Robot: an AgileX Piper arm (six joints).
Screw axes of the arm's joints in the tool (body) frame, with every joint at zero. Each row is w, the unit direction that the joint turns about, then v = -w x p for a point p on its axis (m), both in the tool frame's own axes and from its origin. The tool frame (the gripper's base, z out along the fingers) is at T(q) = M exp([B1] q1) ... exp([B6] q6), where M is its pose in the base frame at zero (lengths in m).
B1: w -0.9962 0 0.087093 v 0 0.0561 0
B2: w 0 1 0 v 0.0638 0 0.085
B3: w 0 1 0 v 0.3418 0 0.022
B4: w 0 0 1 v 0 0 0
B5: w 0 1 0 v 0.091 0 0
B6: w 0 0 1 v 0 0 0
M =
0.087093 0 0.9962 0.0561
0 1 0 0
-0.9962 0 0.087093 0.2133
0 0 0 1
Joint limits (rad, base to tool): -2.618..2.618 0..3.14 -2.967..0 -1.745..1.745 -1.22..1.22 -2.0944..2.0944
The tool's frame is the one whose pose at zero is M.
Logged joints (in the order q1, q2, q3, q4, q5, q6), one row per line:
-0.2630 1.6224 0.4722 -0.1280 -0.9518 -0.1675
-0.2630 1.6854 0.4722 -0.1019 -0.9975 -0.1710
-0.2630 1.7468 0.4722 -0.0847 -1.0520 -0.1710
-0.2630 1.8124 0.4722 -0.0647 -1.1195 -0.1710
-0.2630 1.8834 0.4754 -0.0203 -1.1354 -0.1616
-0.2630 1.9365 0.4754 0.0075 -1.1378 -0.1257
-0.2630 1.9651 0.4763 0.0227 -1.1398 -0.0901
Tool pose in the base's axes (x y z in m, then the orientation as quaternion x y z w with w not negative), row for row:
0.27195 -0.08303 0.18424 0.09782 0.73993 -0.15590 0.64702
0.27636 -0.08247 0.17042 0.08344 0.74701 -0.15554 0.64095
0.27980 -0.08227 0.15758 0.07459 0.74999 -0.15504 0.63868
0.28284 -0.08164 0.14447 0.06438 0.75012 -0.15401 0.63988
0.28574 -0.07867 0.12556 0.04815 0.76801 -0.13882 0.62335
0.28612 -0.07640 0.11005 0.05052 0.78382 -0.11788 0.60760
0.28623 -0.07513 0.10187 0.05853 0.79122 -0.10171 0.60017
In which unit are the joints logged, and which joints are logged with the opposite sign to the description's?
The joints are logged in radians. Opposite sign: q3, q4.
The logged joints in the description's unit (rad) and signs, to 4 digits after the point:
-0.2630 1.6224 -0.4722 0.1280 -0.9518 -0.1675
-0.2630 1.6854 -0.4722 0.1019 -0.9975 -0.1710
-0.2630 1.7468 -0.4722 0.0847 -1.0520 -0.1710
-0.2630 1.8124 -0.4722 0.0647 -1.1195 -0.1710
-0.2630 1.8834 -0.4754 0.0203 -1.1354 -0.1616
-0.2630 1.9365 -0.4754 -0.0075 -1.1378 -0.1257
-0.2630 1.9651 -0.4763 -0.0227 -1.1398 -0.0901

